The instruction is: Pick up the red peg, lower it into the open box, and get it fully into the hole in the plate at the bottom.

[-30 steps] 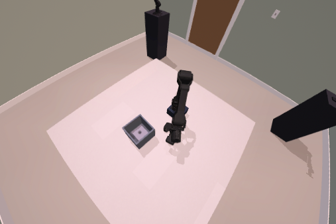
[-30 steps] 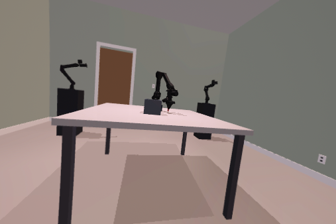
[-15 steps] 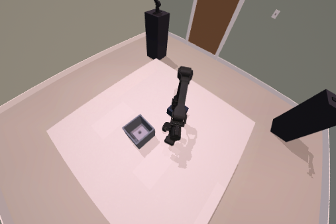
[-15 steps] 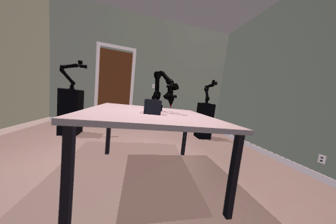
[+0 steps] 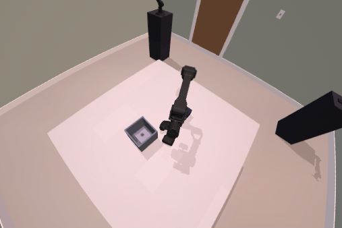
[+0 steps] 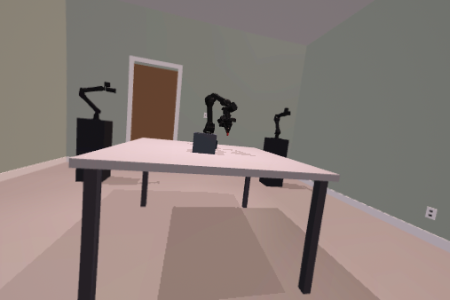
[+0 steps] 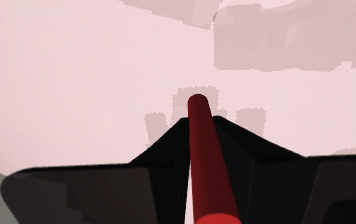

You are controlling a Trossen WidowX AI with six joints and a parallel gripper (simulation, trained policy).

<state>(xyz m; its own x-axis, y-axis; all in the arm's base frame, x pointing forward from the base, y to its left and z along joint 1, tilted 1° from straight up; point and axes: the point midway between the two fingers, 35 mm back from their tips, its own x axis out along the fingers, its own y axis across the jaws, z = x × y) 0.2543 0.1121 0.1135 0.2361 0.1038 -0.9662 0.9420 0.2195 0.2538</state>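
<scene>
The pale plate lies 19 cm to the right of my gripper tip, 11 cm below it and 8 cm ahead of it. Round my gripper tip: red peg: 2 cm above.
</scene>
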